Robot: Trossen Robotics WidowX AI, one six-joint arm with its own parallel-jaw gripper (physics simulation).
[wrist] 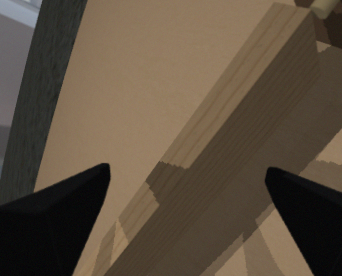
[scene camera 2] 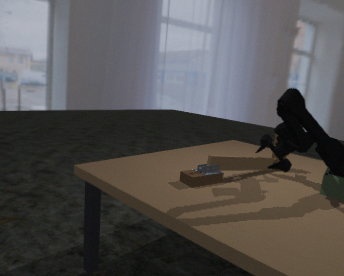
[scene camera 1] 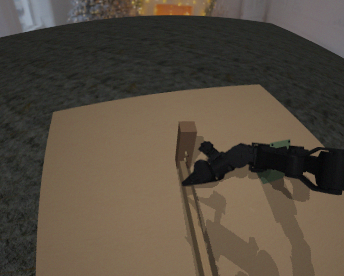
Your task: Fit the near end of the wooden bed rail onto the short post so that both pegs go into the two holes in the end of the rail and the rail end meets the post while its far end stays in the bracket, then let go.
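Where they show: gripper, between the fingertips: (wrist: 189, 172) (scene camera 2: 261, 160) (scene camera 1: 188, 183); arm's base, origin of its link: (scene camera 2: 339, 169).
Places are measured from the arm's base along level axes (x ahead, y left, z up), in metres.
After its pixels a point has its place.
Note:
The wooden rail (scene camera 1: 194, 212) {x 0.358, y 0.101, z -0.031 m} (scene camera 2: 237, 163) {x 0.358, y 0.171, z -0.052 m} (wrist: 240, 75) {x 0.338, y -0.067, z -0.049 m} lies along the table, its near end close to the brown post (scene camera 1: 187, 142) {x 0.321, y -0.112, z 0.022 m} (wrist: 327, 32) {x 0.331, y -0.114, z -0.097 m}. A pale peg (wrist: 326, 5) {x 0.320, y -0.102, z -0.052 m} projects from the post at a corner of the rail's end face. A gap shows between the rail end and the post; the holes are hidden. The far rail end shows behind the grey metal bracket (scene camera 2: 210, 170) {x 0.376, y 0.333, z -0.065 m}; whether it is seated cannot be told. My gripper (scene camera 1: 194, 165) (scene camera 2: 265, 160) {x 0.341, y -0.010, z -0.055 m} (wrist: 189, 172) {x 0.341, y -0.010, z -0.055 m} is open and empty, its fingertips apart on either side of the rail in the wrist view.
The bracket stands on a low brown block (scene camera 2: 201, 178) {x 0.359, y 0.403, z -0.082 m} on the tan table (scene camera 1: 110, 185) {x 0.588, y -0.087, z -0.113 m} (scene camera 2: 150, 182) {x 0.483, y 0.549, z -0.113 m} (wrist: 125, 75) {x 0.554, y -0.029, z -0.113 m}. The arm (scene camera 1: 280, 160) {x 0.198, y 0.129, z 0.182 m} (scene camera 2: 310, 122) {x 0.084, y 0.173, z 0.174 m} reaches in from the right and casts shadows across the table and rail. A green base part (scene camera 2: 332, 184) {x 0.006, y 0.032, z -0.060 m} shows at the right.

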